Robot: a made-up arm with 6 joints.
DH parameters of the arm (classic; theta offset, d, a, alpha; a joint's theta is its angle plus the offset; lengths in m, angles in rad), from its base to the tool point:
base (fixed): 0 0.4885 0.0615 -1.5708
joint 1: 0 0.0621 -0.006 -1.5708
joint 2: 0 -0.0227 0.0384 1.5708
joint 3: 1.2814 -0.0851 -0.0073 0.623
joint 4: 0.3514 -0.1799 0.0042 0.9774
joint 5: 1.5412 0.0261 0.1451 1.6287
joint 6: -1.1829 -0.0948 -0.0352 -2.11
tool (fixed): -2.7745 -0.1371 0 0
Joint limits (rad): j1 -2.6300..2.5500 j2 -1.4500..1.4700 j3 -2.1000..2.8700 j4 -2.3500..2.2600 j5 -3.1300..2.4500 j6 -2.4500..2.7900
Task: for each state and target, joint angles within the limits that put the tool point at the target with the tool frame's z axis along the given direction. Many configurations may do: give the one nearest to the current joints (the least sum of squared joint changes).
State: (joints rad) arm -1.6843 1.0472 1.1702 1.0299 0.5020 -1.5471
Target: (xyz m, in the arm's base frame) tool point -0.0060 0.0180 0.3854 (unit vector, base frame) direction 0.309 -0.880 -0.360
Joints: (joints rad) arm -0.9636 1.0011 1.5850 1.4626 0.3615 -1.3028
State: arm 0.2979 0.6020 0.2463 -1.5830 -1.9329 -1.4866
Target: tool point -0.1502 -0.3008 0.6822 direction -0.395 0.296 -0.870
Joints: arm 0.1598 0.7397 0.5621 -1.3525 -2.7821 -2.3346
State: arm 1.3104 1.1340 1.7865 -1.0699 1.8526 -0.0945
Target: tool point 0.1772 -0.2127 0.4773 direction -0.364 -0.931 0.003
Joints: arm 2.0497 0.4385 2.1465 -0.8659 2.3400 0.0190
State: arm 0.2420 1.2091 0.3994 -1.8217 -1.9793 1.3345
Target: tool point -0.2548 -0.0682 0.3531 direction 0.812 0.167 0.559
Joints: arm -0.1715 1.4681 0.0544 -1.8120 -1.4456 1.8202
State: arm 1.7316 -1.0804 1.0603 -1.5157 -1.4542 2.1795
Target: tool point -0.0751 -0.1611 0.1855 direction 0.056 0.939 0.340
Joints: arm 1.9860 -1.1187 0.8933 -1.6260 -2.1868 1.6169
